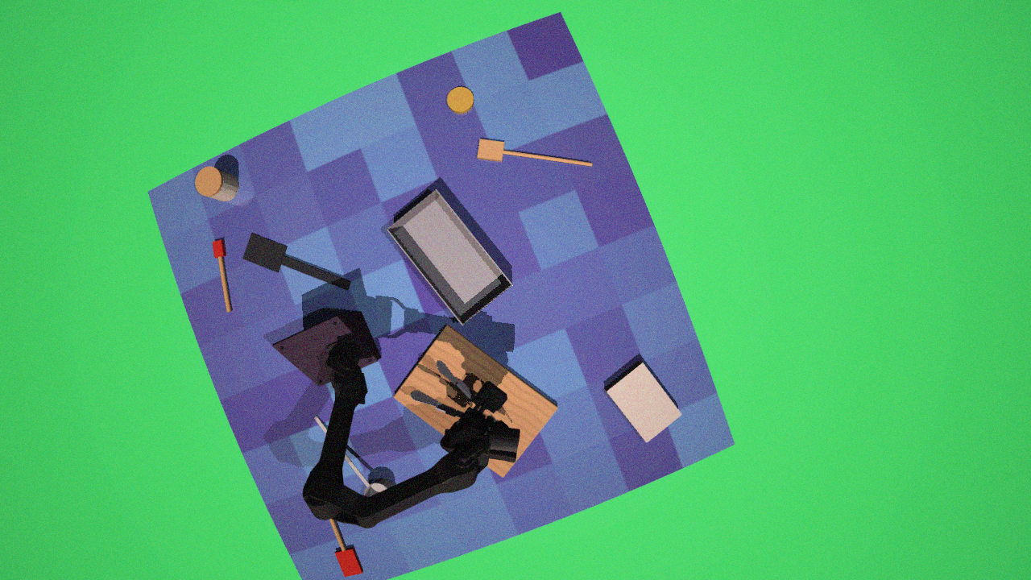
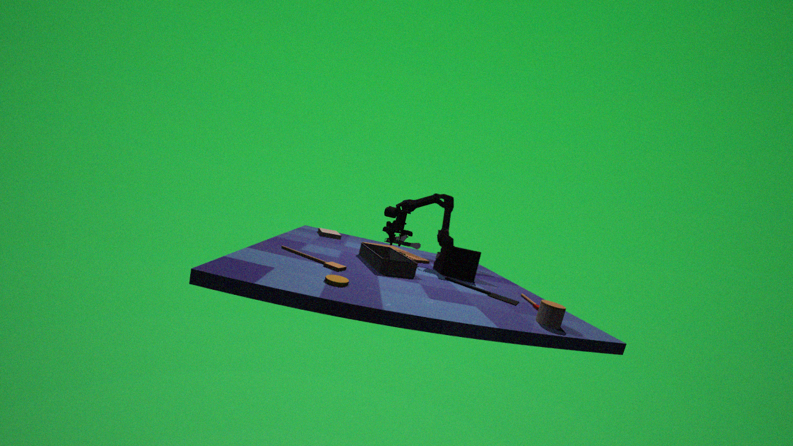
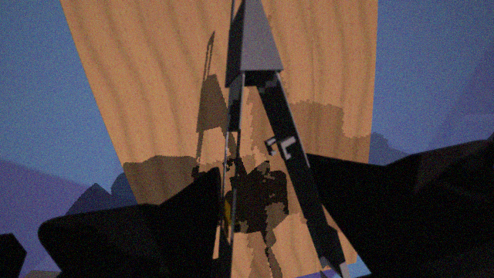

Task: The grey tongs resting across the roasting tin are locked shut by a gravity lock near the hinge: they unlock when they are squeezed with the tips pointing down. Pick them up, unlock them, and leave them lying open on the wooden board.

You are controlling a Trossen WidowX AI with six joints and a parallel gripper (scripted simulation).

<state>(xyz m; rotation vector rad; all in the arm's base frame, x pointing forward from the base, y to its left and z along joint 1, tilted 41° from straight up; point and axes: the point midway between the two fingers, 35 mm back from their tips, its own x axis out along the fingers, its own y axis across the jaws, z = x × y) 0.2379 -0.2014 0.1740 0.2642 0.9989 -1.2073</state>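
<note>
Now: the yellow lock piece 2 cm to the left of my gripper tip, 1 cm ahead of it and 1 cm above it. Also, from my gripper tip: block: 40 cm ahead, 16 cm to the right, 3 cm below; roasting tin: 38 cm to the left, 9 cm ahead, 2 cm below; wooden board: 4 cm below, 1 cm to the left.
</note>
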